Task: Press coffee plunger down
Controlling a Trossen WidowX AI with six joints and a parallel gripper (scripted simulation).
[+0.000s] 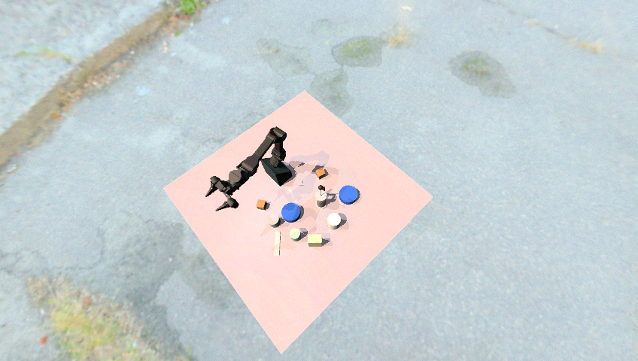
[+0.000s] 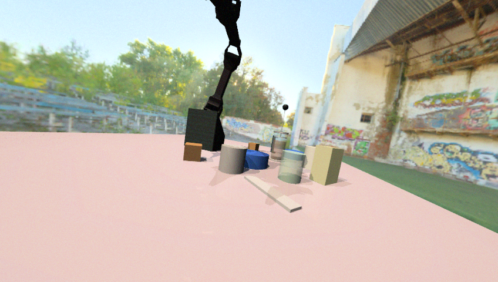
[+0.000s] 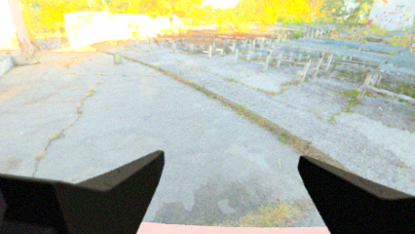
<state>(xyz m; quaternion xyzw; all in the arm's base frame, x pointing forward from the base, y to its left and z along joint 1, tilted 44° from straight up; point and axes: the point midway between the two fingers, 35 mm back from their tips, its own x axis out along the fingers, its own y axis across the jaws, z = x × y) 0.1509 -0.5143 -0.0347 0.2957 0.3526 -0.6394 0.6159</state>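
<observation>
Now: gripper tip 220 mm short of the coffee press, 510 mm to the right of it and 340 mm above it. Round my gripper tip: flat plank 240 mm ahead, 120 mm to the left, 460 mm below.
</observation>
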